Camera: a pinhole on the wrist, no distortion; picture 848 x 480 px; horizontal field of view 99.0 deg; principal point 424.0 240.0 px. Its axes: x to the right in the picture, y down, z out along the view. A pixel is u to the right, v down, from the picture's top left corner.
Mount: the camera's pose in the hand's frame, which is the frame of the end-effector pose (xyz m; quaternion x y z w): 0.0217 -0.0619 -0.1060 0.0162 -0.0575 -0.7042 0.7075
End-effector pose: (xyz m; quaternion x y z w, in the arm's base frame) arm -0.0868 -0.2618 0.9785 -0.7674 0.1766 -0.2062 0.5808
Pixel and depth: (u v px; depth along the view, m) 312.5 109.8 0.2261
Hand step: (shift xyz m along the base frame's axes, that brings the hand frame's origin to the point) -0.0160 0.1237 -0.0541
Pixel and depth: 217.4 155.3 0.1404
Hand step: -0.0095 0.0270 -0.0340
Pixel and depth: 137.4 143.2 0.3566
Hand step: 0.0137 0.1749 -0.2968
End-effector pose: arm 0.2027 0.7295 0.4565 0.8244 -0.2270 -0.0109 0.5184
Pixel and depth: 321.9 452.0 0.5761
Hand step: 0.0922 -0.5811 -0.0455
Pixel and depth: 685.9 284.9 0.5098
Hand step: 0.0654 -0.2326 -0.5348
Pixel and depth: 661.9 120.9 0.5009
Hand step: -0.1418 -0.1293 -0.5357
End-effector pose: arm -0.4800 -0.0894 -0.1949 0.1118 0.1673 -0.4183 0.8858
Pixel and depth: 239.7 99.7 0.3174
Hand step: 0.0493 0.1041 0.2308
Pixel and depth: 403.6 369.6 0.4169
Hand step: 0.1304 -0.2061 0.2458
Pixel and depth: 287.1 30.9 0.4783
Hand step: -0.0009 0.1920 0.4295
